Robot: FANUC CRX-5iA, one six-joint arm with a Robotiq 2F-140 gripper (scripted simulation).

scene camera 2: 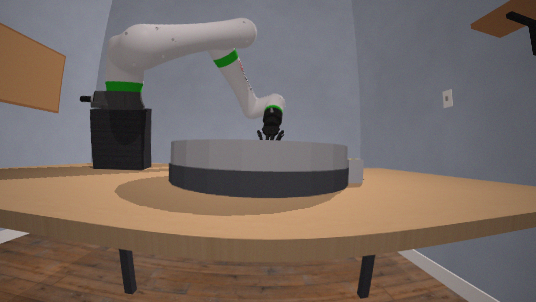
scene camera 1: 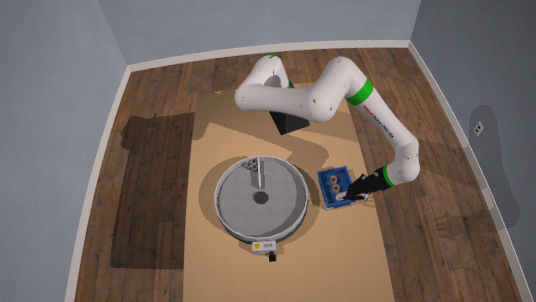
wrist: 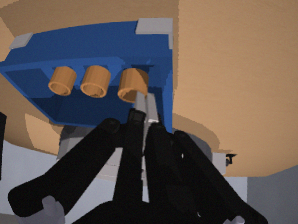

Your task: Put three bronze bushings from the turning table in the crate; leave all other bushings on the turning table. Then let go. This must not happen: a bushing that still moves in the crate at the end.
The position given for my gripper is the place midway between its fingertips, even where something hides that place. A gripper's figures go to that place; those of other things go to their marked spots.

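Lens distances: my gripper (wrist: 143,103), 22 cm from the lens; a bronze bushing (wrist: 95,76), likewise 22 cm from the lens.
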